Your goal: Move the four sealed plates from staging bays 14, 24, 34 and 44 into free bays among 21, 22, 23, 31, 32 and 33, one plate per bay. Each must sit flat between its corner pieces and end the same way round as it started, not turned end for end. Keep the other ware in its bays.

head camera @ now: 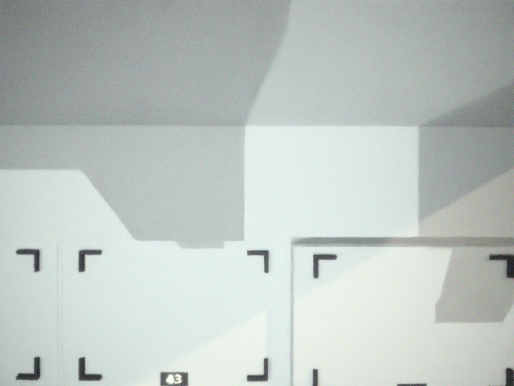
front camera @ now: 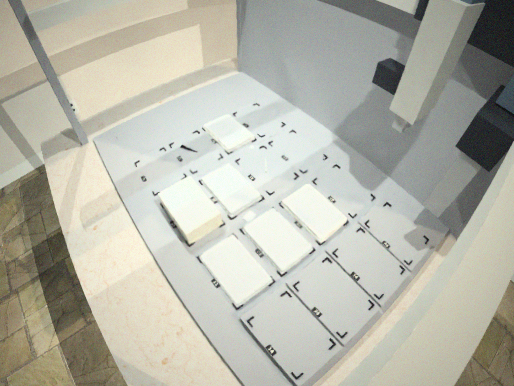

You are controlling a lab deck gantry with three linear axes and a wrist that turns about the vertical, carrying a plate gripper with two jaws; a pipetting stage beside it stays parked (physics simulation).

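Seen in the pictures: gripper, fingertip midpoint: (front camera: 446,190); robot's base, origin of the base link: (front camera: 135,163).
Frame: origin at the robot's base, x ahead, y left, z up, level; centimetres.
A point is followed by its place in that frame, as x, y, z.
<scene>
In the front view, pale flat plates lie in bay 31 (front camera: 229,132) {7.5, 25.4, 1.4}, bay 22 (front camera: 231,189) {23.7, 14.7, 1.4}, bay 23 (front camera: 278,240) {39.9, 14.6, 1.4} and bay 33 (front camera: 314,212) {39.7, 25.1, 1.4}, apparently flat between their corner pieces. Their end-for-end orientation cannot be told. Staging bays 14 (front camera: 290,335) {55.7, 4.0, 1.4}, 24 (front camera: 332,299) {55.8, 14.3, 1.5}, 34 (front camera: 369,262) {55.7, 25.6, 1.5} and 44 (front camera: 395,231) {55.1, 36.2, 1.5} hold no plate. My gripper's dark housing shows high at the right edge of the front view, beyond bay 44. Its jaws are hidden, so their opening cannot be told. The head view shows bay 43 (head camera: 173,310) {39.1, 36.7, 0.0} and part of bay 44 (head camera: 370,320) {52.7, 36.6, 1.5}.
A thick block-like piece of ware (front camera: 190,207) {24.2, 4.2, 4.2} sits in bay 12, and a flat plate (front camera: 236,270) {39.9, 4.2, 1.4} in bay 13. A dark stick (front camera: 187,148) {4.7, 13.7, 0.4} lies in bay 21 and a thin white one (front camera: 265,164) {21.9, 26.1, 0.5} in bay 32. The pale pipetting column (front camera: 435,65) {47.1, 33.0, 38.0} hangs near the back wall.
</scene>
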